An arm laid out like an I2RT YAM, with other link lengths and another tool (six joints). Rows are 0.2 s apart.
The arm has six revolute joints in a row. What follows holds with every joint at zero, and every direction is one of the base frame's. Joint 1 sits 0.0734 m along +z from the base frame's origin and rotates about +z. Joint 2 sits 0.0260 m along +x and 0.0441 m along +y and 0.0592 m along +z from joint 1 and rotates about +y. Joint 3 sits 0.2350 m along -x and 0.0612 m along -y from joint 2 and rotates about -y. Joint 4 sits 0.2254 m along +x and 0.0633 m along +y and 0.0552 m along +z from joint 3 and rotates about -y. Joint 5 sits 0.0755 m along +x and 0.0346 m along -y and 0.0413 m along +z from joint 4 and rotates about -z. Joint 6 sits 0.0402 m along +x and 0.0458 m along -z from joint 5 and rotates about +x. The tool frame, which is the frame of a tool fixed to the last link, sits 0.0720 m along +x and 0.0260 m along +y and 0.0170 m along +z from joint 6; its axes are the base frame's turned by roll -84.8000, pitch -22.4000 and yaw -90.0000 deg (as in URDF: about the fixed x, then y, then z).
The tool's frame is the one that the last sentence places.
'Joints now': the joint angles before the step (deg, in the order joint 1, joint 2, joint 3, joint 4, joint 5, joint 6). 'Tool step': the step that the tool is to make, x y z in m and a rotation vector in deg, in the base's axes. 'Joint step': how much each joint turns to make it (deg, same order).
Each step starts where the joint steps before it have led.
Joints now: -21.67, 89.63, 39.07, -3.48, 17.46, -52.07
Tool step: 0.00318, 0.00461, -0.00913, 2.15, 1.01, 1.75
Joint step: 0.18, 2.60, 0.74, 0.23, -2.23, -0.36
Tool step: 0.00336, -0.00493, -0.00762, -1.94, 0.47, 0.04
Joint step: 0.02, 2.51, 0.01, 3.10, 1.62, -1.18
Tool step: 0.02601, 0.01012, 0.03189, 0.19, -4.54, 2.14
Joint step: 2.82, -2.08, 5.47, -3.81, -0.98, 1.65
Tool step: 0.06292, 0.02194, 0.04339, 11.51, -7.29, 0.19
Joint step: 3.36, 6.41, 17.40, -9.62, -8.18, 10.99
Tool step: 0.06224, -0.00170, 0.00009, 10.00, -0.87, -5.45
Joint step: 0.88, 14.80, 19.58, -7.65, -3.79, 11.17
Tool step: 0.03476, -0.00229, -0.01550, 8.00, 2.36, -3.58
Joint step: -0.09, 11.45, 14.66, -7.74, -3.88, 6.96
